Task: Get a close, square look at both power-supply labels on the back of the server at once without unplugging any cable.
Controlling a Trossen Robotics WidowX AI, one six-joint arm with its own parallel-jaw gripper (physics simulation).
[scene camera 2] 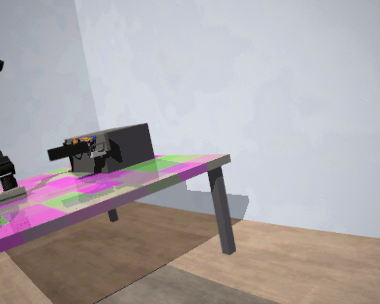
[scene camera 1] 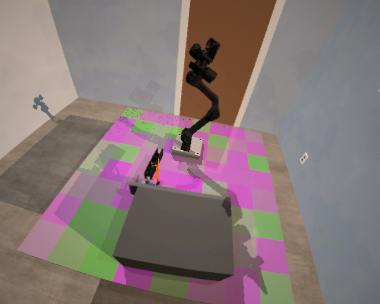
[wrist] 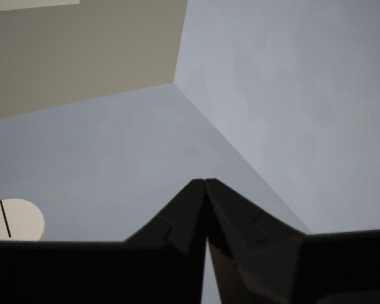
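Pixels of known places: gripper, fingertip midpoint: point(scene camera 1: 217, 44) point(wrist: 204, 191); arm's base at its link origin: point(scene camera 2: 10, 188) point(scene camera 1: 185, 147).
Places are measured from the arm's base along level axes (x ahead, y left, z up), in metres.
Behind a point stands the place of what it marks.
Observation:
The server point(scene camera 1: 175, 230) {z 0.159, x 0.642, y 0.072 m} point(scene camera 2: 132, 145) {z 0.057, x 0.651, y -0.135 m} is a large dark grey box on the table. Its back faces the arm's base. Orange cables point(scene camera 1: 158, 171) {z 0.161, x 0.378, y -0.080 m} point(scene camera 2: 82, 140) and a black bracket-like arm point(scene camera 1: 152, 165) {z 0.098, x 0.300, y -0.141 m} point(scene camera 2: 65, 151) {z 0.117, x 0.269, y -0.149 m} stick out from one side of that back. The power-supply labels cannot be made out in the scene views, and they do not show in the wrist view. My gripper point(wrist: 204, 191) {z 0.699, x 0.070, y 0.081 m} is shut and empty, its fingertips touching. It is held high above the table, well away from the server, and the wrist view shows upper walls and ceiling.
The robot arm point(scene camera 1: 216, 106) {z 0.371, x -0.002, y 0.144 m} rises from a pale base plate point(scene camera 1: 195, 153) {z -0.003, x 0.033, y 0.080 m} point(scene camera 2: 12, 195) {z -0.020, x -0.015, y -0.091 m} on the checkered pink and green table point(scene camera 1: 95, 220) {z -0.047, x 0.625, y -0.351 m} point(scene camera 2: 220, 160) {z -0.062, x 0.792, y -0.635 m}. A brown door point(scene camera 1: 232, 35) stands behind it. An outlet point(scene camera 1: 303, 158) is on the right wall. A pale round object point(wrist: 22, 219) shows at lower left.

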